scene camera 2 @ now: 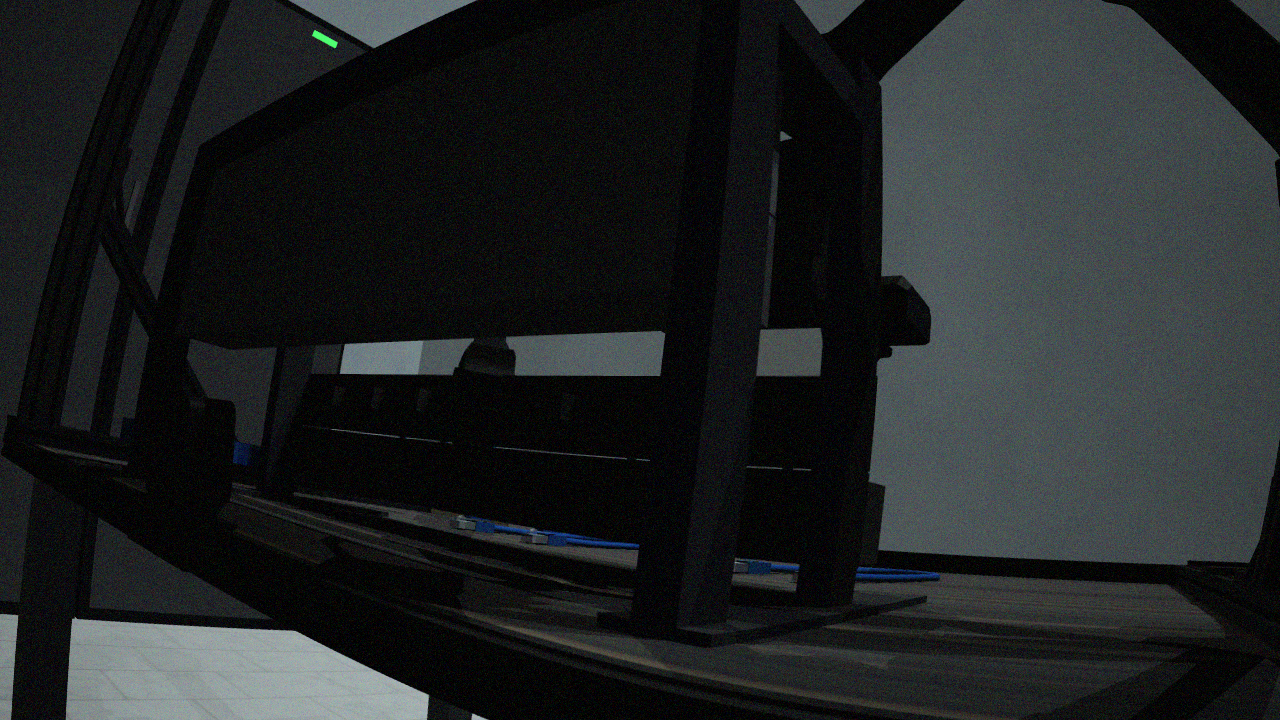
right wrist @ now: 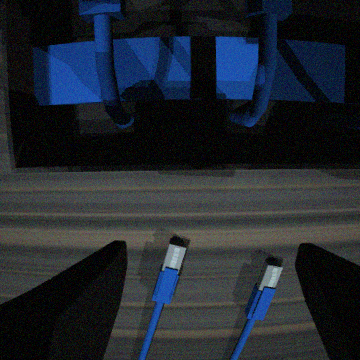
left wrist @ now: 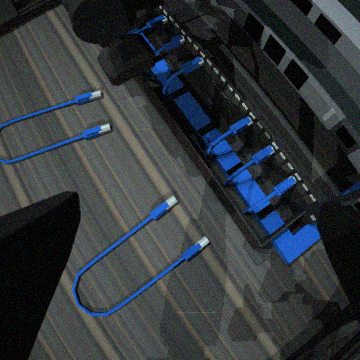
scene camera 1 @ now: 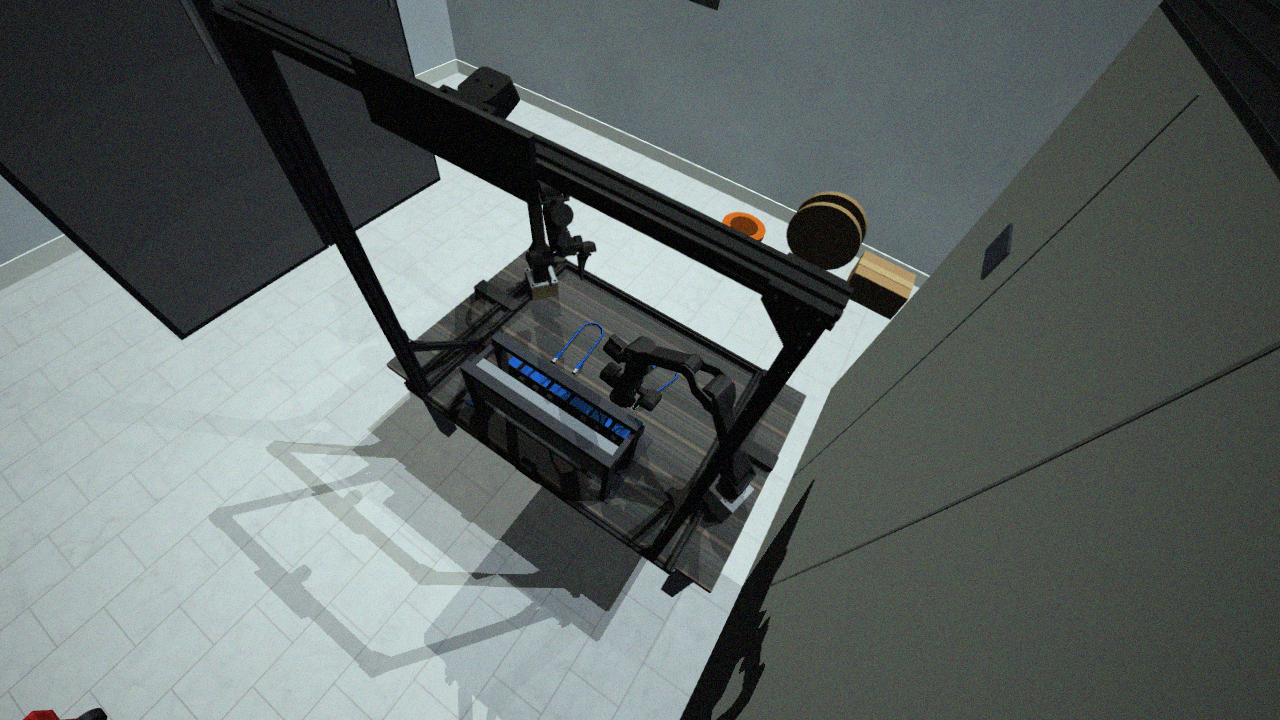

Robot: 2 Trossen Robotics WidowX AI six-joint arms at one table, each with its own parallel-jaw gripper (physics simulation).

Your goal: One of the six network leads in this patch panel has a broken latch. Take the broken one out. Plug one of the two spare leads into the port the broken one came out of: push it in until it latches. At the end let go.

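Where they show: left gripper, fingertip midpoint: [left wrist: 204, 210] [scene camera 1: 566, 283]; right gripper, fingertip midpoint: [right wrist: 213, 254]; left arm's base, link origin: [scene camera 1: 541, 275]; right arm's base, link origin: [scene camera 1: 730, 487].
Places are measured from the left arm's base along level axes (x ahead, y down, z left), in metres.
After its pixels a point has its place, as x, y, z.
Observation:
The patch panel [scene camera 1: 546, 405] @(0.624, -0.172, -0.147) [left wrist: 299, 79] stands at the table's front, with six blue leads plugged into it; in the left wrist view three [left wrist: 191, 65] @(0.596, -0.025, -0.019) sit at one end and three [left wrist: 263, 154] @(0.455, -0.026, -0.122) at the other. One spare lead [scene camera 1: 580, 346] @(0.340, 0.064, 0.071) [left wrist: 126, 254] lies in a U on the table. The second spare lead [left wrist: 53, 107] @(0.563, 0.064, 0.225) lies under my right gripper [scene camera 1: 635, 400] @(0.604, -0.020, 0.101) [right wrist: 211, 246] @(0.604, -0.020, 0.101), which is open; its two plugs [right wrist: 173, 258] @(0.592, 0.057, 0.148) [right wrist: 271, 276] @(0.526, 0.058, 0.122) lie between the fingers, untouched. Two panel leads [right wrist: 104, 71] @(0.669, -0.018, 0.070) [right wrist: 265, 78] @(0.625, -0.016, 0.042) show just ahead of it. My left gripper [scene camera 1: 545, 285] @(0.334, -0.294, -0.001) [left wrist: 204, 210] @(0.334, -0.294, -0.001) is open and empty, high at the table's back.
A black gantry frame [scene camera 1: 652, 215] @(0.898, -0.971, -0.086) spans the table. Scene camera 2 is very dark; the spare leads [scene camera 2: 566, 537] @(0.381, 0.061, 0.037) [scene camera 2: 887, 572] @(0.464, 0.066, 0.317) show as blue lines on the table behind a frame post [scene camera 2: 702, 429] @(0.846, 0.007, -0.054). A cable reel [scene camera 1: 826, 229] and a wooden box [scene camera 1: 883, 280] stand on the floor behind.

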